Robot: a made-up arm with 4 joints.
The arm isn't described. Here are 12 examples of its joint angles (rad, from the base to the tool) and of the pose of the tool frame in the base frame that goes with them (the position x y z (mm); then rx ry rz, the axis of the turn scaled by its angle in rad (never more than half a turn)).
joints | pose
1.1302 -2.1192 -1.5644 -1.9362 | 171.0 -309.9 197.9 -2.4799 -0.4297 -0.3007
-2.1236 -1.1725 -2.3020 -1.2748 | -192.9 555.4 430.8 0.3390 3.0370 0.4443
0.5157 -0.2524 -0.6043 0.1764 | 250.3 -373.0 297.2 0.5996 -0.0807 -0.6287
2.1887 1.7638 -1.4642 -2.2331 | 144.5 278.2 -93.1 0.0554 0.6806 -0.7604
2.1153 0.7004 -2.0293 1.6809 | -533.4 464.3 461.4 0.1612 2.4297 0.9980
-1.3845 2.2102 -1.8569 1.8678 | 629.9 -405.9 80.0 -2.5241 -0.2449 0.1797
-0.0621 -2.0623 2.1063 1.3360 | -146.2 -289.8 44.0 0.2631 0.4458 2.1796
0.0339 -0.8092 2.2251 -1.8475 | 88.0 -836.3 595.8 -2.2817 1.3093 -1.3215
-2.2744 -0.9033 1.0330 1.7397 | -41.5 201.1 314.2 -0.7958 0.7652 -2.7252
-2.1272 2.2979 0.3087 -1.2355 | 282.9 327.1 472.4 1.0720 -0.5145 1.5923
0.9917 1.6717 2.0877 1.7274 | -208.8 -116.3 306.6 3.0456 0.0843 -0.1585
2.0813 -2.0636 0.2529 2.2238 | -356.3 -222.1 127.7 -0.0789 -0.2306 -1.8600
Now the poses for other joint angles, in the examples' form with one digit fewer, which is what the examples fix.
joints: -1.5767 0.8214 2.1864 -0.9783
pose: 866 -203 600 -0.884 -0.781 -0.353
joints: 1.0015 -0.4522 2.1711 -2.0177
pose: -730 -361 612 0.965 -1.959 1.770
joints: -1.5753 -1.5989 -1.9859 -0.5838
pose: 92 452 -78 0.425 2.113 -0.267
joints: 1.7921 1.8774 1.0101 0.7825
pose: -188 338 534 2.780 0.628 0.966
